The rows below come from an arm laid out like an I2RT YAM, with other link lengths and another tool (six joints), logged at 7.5 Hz.
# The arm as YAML. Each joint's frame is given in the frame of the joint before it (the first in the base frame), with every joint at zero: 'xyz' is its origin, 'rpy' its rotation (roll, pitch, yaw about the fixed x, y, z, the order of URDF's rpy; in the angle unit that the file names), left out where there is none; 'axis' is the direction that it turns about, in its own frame. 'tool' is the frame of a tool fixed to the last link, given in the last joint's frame.
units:
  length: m
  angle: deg
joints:
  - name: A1
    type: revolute
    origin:
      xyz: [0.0, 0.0, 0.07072]
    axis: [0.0, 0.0, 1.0]
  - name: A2
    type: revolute
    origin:
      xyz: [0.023, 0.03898, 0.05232]
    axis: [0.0, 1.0, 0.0]
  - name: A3
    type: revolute
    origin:
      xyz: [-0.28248, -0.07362, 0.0]
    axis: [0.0, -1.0, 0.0]
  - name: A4
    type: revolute
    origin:
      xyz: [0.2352, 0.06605, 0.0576]
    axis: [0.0, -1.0, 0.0]
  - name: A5
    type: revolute
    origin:
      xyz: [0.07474, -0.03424, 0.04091]
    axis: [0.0, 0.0, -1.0]
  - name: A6
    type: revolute
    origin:
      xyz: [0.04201, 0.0, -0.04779]
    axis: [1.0, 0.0, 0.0]
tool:
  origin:
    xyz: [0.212, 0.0, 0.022]
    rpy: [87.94, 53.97, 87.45]
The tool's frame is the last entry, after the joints.
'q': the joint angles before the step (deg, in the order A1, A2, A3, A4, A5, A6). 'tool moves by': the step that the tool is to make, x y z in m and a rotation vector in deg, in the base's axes. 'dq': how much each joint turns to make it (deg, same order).
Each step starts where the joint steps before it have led.
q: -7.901 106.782 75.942 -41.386 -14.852 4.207
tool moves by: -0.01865 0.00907 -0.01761 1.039 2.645 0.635
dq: 0.459 0.022 -3.301 0.569 -0.699 0.023
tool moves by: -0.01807 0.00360 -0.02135 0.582 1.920 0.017
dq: -0.022 0.000 -4.763 2.795 -0.328 0.044
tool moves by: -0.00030 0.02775 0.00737 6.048 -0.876 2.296
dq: 0.001 -0.001 -0.372 0.153 -6.470 -0.919
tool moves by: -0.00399 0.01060 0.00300 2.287 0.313 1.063
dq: -0.002 0.001 0.000 -0.851 -2.404 -0.612
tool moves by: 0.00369 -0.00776 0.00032 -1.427 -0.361 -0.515
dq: -0.217 -0.001 0.523 0.022 1.399 0.001
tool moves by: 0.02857 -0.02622 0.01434 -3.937 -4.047 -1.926
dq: -1.050 0.000 3.146 1.422 3.432 0.000
